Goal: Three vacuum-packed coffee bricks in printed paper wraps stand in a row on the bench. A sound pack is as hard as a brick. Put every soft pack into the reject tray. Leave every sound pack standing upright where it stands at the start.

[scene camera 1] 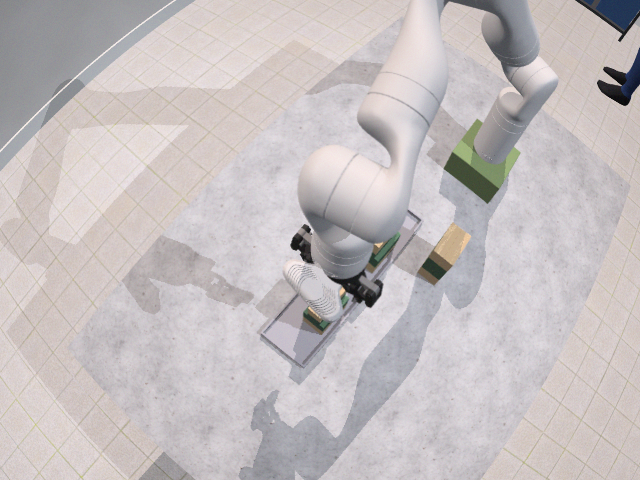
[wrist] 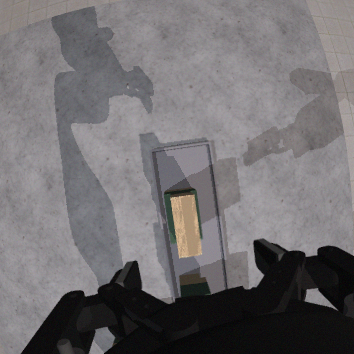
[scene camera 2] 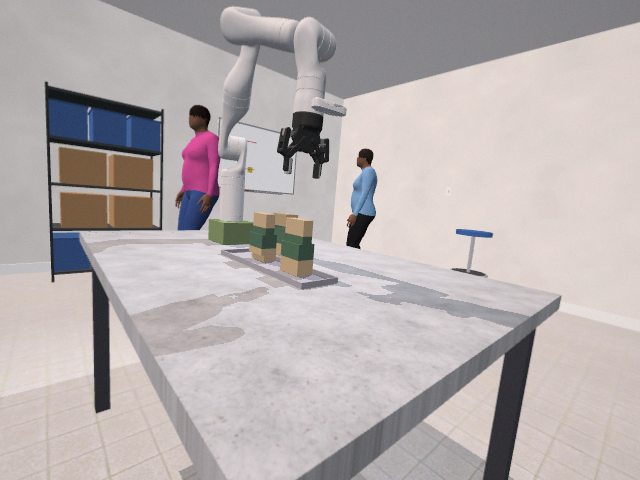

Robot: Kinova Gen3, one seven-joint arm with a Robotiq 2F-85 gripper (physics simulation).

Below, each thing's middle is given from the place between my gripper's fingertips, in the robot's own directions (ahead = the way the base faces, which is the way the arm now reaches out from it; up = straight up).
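The grey reject tray [scene camera 1: 289, 331] is 27 cm below my hand. Counted from that same hand, the tray is also 9 cm behind and 2 cm to the right.
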